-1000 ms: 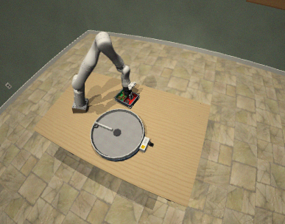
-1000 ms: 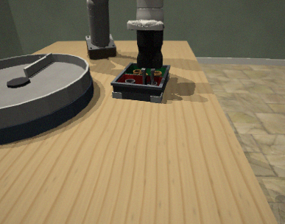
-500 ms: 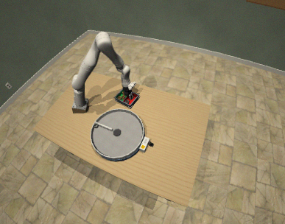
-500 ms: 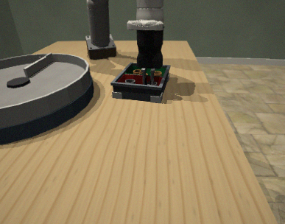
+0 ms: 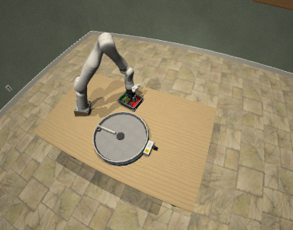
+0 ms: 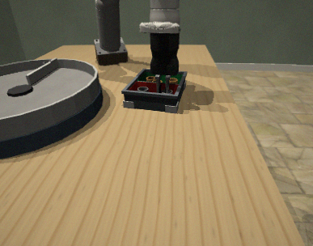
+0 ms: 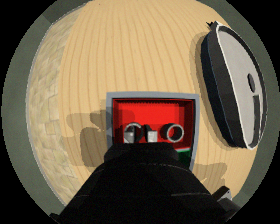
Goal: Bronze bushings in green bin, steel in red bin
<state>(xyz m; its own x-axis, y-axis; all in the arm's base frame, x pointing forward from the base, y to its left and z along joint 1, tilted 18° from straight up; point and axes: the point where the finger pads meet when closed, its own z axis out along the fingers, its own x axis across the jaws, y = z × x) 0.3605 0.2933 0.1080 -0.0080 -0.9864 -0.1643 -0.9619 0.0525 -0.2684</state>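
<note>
Right now my hand is 3 cm past the bin and 2 cm to the left of it. From my hand the other things lie so: grey turntable: 37 cm to the right, 11 cm ahead, 2 cm above.
</note>
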